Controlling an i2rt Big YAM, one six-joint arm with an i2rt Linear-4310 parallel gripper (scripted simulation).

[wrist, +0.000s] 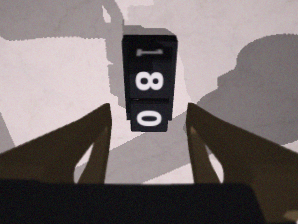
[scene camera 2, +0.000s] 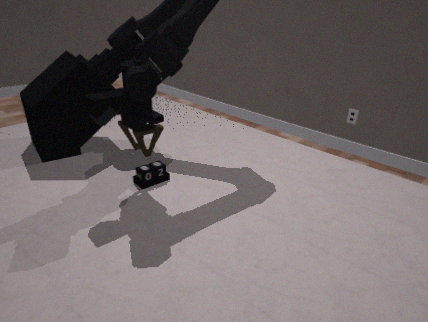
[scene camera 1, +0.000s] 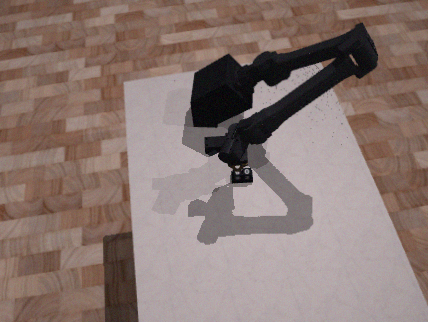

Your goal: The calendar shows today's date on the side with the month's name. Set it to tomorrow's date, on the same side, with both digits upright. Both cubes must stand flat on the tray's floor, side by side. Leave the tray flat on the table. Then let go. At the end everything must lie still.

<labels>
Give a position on a black tray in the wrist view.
At 170, 41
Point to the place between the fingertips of my gripper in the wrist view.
At 148, 112
</labels>
